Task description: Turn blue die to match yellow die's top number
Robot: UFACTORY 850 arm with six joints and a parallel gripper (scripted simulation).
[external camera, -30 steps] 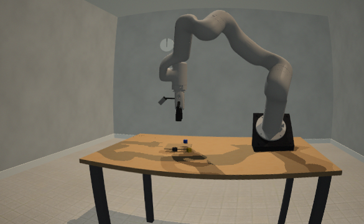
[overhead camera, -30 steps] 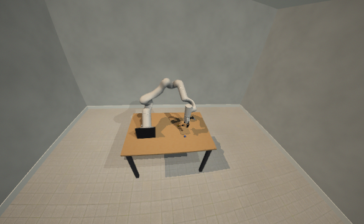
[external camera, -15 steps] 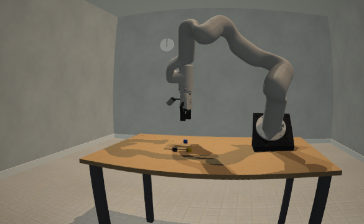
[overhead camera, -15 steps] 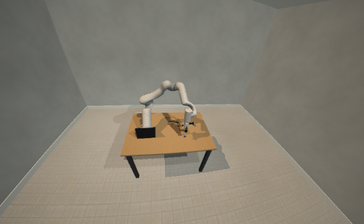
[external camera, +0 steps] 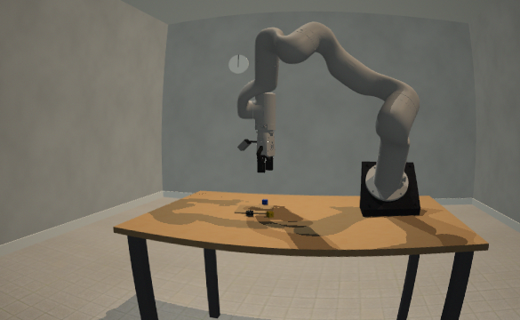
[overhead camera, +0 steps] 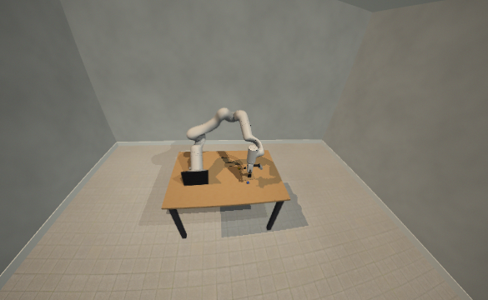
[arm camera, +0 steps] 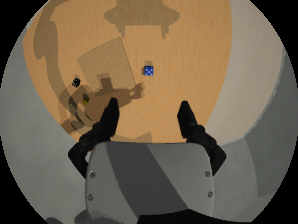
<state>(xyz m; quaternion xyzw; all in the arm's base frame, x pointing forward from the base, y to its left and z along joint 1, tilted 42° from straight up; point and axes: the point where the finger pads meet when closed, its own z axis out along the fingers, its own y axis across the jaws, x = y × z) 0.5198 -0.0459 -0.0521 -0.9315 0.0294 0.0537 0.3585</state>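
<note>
The blue die lies 14 cm below my hand. Round my hand: yellow die: 8 cm behind, 22 cm to the left, 14 cm below; black die: 22 cm to the left, 14 cm below; tan mat: 1 cm ahead, 12 cm to the left, 15 cm below.
</note>
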